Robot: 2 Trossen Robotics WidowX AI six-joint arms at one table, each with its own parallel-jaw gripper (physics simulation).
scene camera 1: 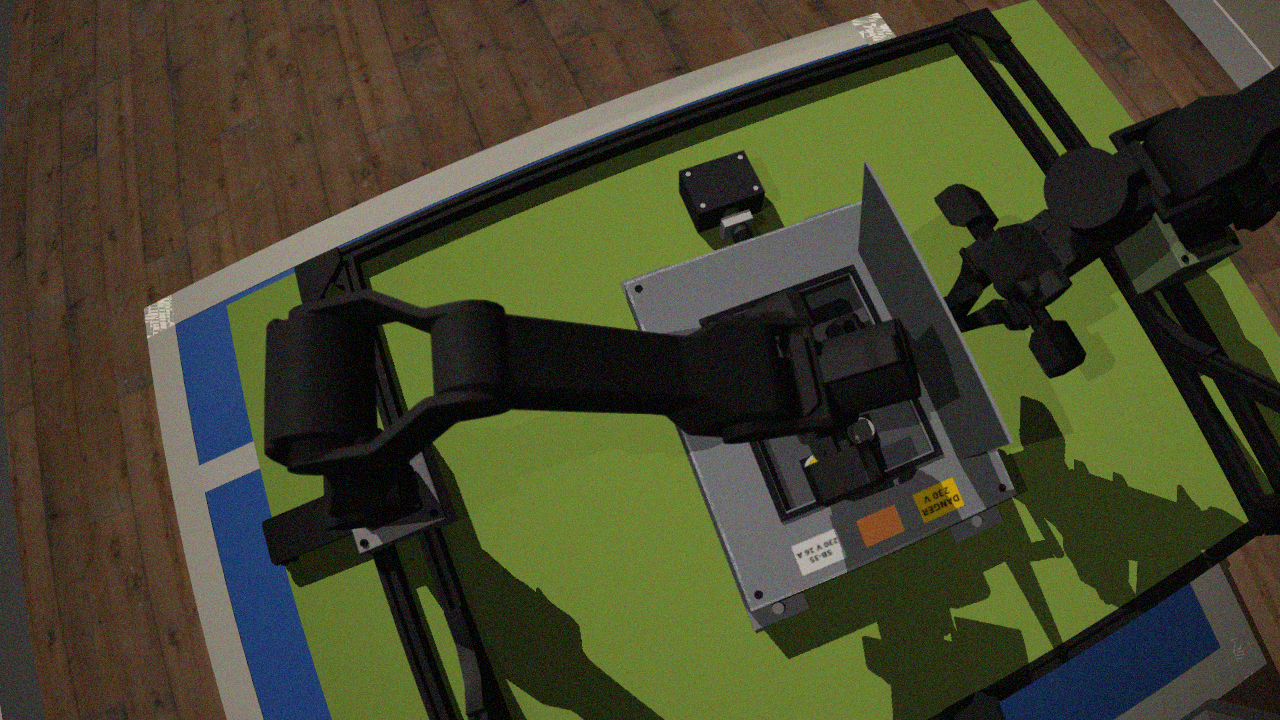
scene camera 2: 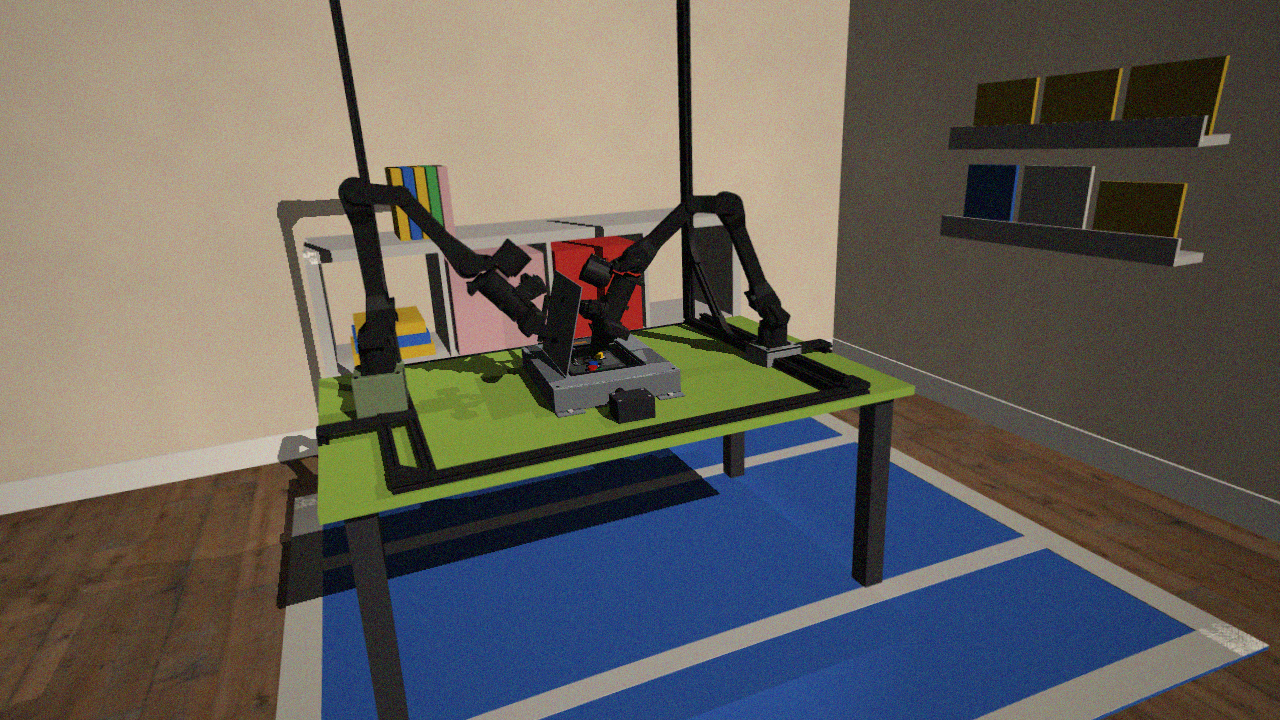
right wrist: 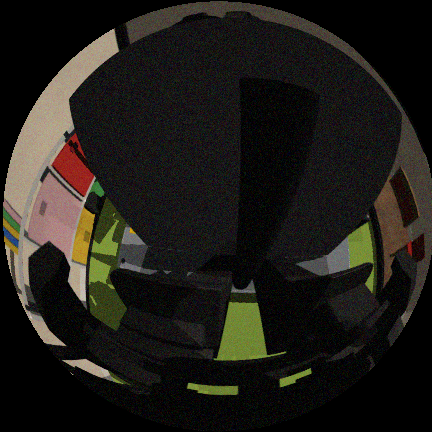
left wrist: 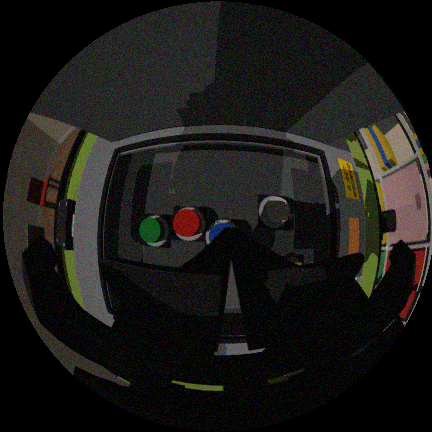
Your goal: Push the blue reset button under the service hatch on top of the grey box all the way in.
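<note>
The grey box stands on the green table with its hatch raised. In the left wrist view the blue button lies in the opening, partly covered by the fingertips of my left gripper. That gripper is shut and empty, with its tips over or at the button; contact and how deep the button sits cannot be told. My right gripper is shut on the hatch's dark knob, on the hatch's outer side. The left arm hides the button in scene camera 1.
In the left wrist view, a red button and a green button lie left of the blue one; a whitish-rimmed button and a partly hidden yellow button lie right. A small black box stands beside the grey box.
</note>
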